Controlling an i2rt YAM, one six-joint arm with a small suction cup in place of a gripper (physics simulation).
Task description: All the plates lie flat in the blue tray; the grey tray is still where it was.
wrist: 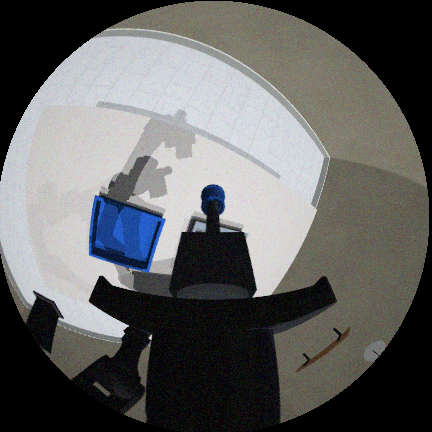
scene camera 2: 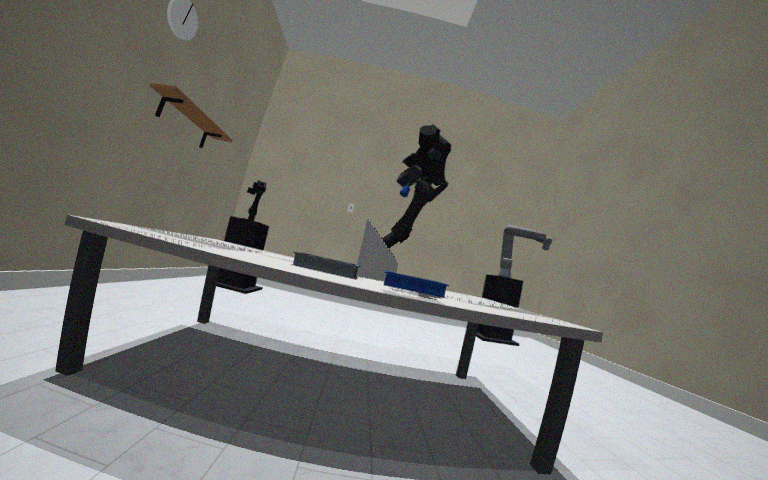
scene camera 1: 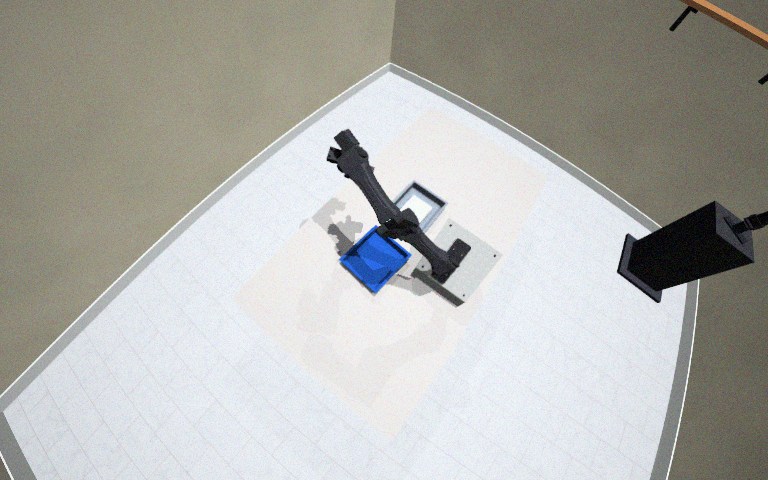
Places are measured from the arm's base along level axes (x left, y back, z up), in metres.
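Where they show: hand at its tool point: (wrist: 212, 194) (scene camera 2: 403, 194); arm's base at its link origin: (scene camera 2: 383, 244) (scene camera 1: 450, 261).
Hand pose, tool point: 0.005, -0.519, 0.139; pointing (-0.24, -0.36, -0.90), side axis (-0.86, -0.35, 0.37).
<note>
Things, the pixels of their top centre, and the offset from my tool point, as dx, dy, dz.
- blue tray at its top centre: (wrist: 121, 238) (scene camera 2: 414, 277) (scene camera 1: 375, 257) +0.135, +0.240, -0.264
- grey tray at its top centre: (wrist: 214, 253) (scene camera 2: 329, 259) (scene camera 1: 417, 205) -0.218, +0.233, -0.264
- white square plate at its top centre: (scene camera 1: 414, 211) -0.194, +0.232, -0.286
The blue tray (scene camera 1: 376, 257) (scene camera 2: 416, 284) (wrist: 127, 237) stands on the table with shadows across its floor; no plate can be made out in it. The grey tray (scene camera 1: 430, 193) (scene camera 2: 325, 264) (wrist: 201, 227) stands beside it, partly hidden by the arm in scene camera 1 and the wrist view. A white square plate (scene camera 1: 412, 208) lies inside the grey tray; whether more lie under it cannot be told. My suction cup (scene camera 2: 404, 191) (wrist: 213, 197) is blue, open and empty, high above the table and both trays. The cup is hidden in scene camera 1.
The arm's pale mounting plate (scene camera 1: 478, 260) lies close to both trays. An upright grey panel (scene camera 2: 374, 254) stands at its edge, near the blue tray. Beyond the table (scene camera 2: 249, 270) stand black pedestals (scene camera 2: 246, 232) (scene camera 2: 502, 289) with other arms. A wooden shelf (scene camera 2: 195, 113) is on the wall.
</note>
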